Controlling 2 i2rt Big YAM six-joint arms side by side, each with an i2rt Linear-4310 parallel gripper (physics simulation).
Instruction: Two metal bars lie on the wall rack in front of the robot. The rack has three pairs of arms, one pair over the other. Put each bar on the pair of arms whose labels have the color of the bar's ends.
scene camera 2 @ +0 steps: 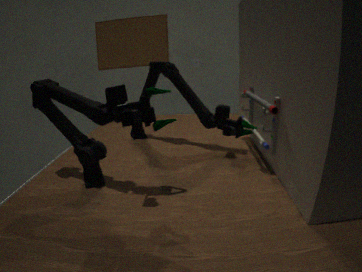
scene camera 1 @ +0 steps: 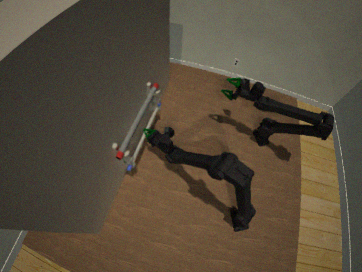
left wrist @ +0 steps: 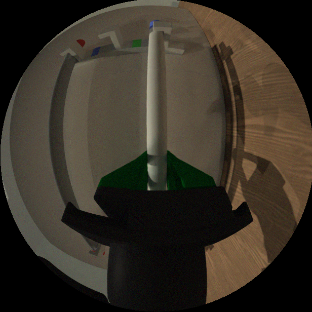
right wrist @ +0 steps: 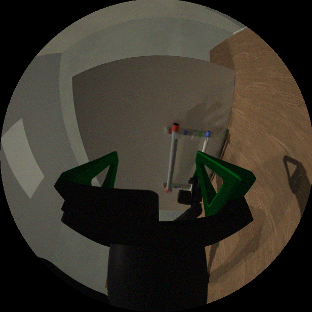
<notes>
In view: my left gripper (left wrist: 156,155), my right gripper (right wrist: 156,155), a blue-ended bar (left wrist: 156,98), a red-ended grey bar (left wrist: 56,109) and a grey wall panel (left wrist: 104,122).
The grey wall panel is seen too in the right wrist view (right wrist: 125,105).
</notes>
